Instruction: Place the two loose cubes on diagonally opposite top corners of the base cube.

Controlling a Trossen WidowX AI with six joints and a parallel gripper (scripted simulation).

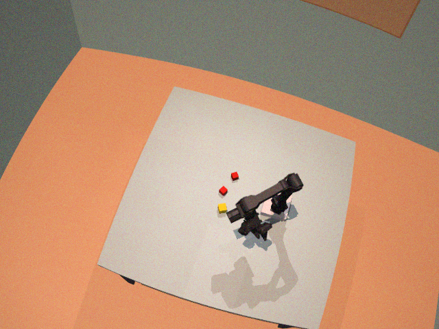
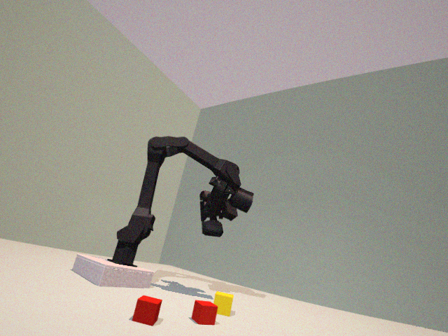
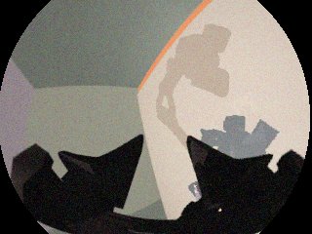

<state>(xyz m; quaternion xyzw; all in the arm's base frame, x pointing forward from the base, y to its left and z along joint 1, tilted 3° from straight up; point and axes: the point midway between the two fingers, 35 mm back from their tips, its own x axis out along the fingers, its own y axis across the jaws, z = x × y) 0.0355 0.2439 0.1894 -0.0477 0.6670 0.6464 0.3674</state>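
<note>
Now: the red cube 310 mm ahead of my gripper tip, 230 mm to the right of it and 190 mm below it. Also, from my gripper tip: yellow cube (270 mm ahead, 190 mm below, 130 mm to the right).
</note>
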